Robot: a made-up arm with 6 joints.
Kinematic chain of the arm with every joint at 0, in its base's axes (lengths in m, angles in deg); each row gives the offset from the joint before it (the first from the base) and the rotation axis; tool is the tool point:
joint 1: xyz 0 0 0.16 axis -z
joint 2: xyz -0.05 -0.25 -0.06 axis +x
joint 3: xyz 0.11 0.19 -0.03 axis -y
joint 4: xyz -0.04 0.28 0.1 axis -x
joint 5: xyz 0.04 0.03 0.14 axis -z
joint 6: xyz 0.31 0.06 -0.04 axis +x
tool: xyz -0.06 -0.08 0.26
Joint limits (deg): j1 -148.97..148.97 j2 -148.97..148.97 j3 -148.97..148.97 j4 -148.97..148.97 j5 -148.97..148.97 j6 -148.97..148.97
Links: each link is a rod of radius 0.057 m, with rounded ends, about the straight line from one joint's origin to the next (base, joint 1, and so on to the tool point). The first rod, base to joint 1, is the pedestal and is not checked.
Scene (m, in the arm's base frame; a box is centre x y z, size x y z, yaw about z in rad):
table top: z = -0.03
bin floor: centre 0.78 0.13 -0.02 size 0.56 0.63 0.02 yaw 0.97
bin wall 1: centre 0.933 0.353 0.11 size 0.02 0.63 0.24 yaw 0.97
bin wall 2: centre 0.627 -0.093 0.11 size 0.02 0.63 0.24 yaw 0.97
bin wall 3: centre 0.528 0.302 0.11 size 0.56 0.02 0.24 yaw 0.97
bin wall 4: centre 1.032 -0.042 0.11 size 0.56 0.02 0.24 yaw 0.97
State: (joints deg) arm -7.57 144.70 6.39 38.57 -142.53 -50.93
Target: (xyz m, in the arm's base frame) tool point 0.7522 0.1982 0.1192
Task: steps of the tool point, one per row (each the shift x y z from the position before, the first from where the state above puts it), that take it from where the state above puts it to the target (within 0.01 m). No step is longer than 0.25 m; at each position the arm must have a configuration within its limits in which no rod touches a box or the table.
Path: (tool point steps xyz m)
1: 0.1637 -0.0126 0.1328
2: 0.1517 0.0522 0.1425
3: 0.1168 0.1125 0.1385
4: 0.0632 0.1574 0.1190
5: 0.0002 0.1790 0.0860
6: 0.1815 0.0014 -0.0684
7: 0.1686 0.0818 -0.0957
8: 0.1169 0.1455 -0.1061
9: 0.0461 0.1741 -0.0987
10: -0.0198 0.1673 -0.0754
11: -0.0635 0.1401 -0.0411
12: 0.0181 0.0078 -0.1465
13: -0.0181 -0.0080 -0.1368

